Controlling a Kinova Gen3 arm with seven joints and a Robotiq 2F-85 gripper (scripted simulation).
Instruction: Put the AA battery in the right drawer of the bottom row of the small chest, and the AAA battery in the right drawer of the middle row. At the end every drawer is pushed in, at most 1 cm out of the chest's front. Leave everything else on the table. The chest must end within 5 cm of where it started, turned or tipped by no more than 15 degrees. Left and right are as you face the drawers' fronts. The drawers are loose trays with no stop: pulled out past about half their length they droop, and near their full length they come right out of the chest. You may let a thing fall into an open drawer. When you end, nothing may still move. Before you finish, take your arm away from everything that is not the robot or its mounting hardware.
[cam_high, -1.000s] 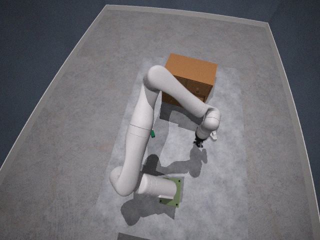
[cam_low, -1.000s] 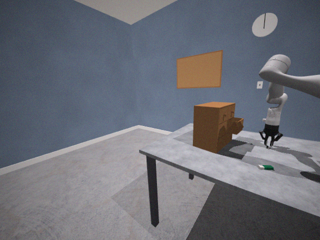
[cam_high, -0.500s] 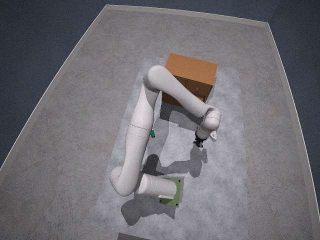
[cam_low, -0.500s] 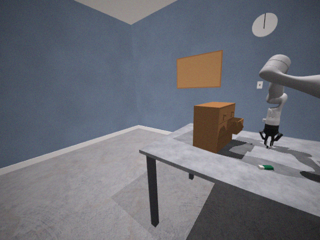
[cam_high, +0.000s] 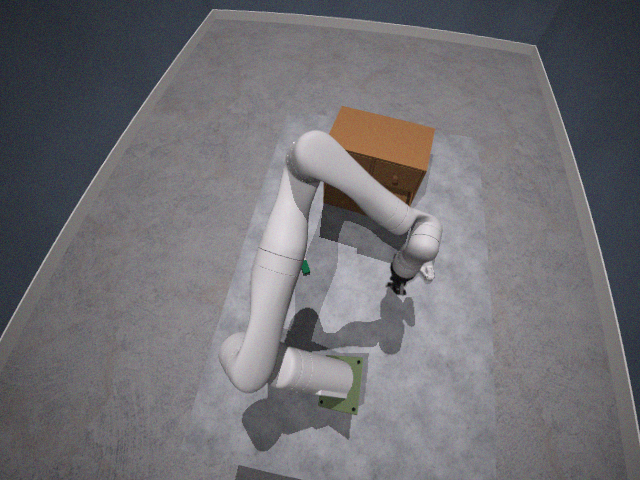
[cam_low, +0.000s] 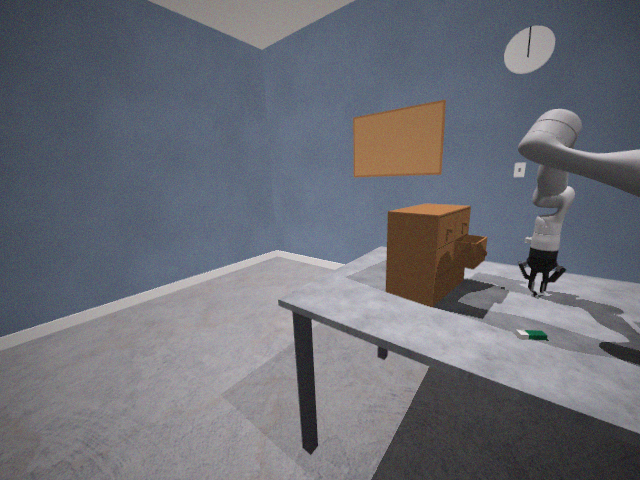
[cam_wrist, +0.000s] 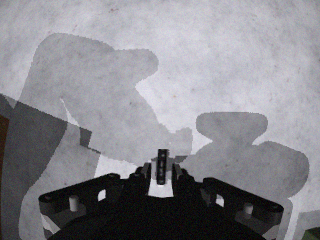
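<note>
My gripper is now 3 cm above the dark battery. The rest, counted from my hand: white block (4 cm ahead, 30 cm to the left, 3 cm below).
</note>
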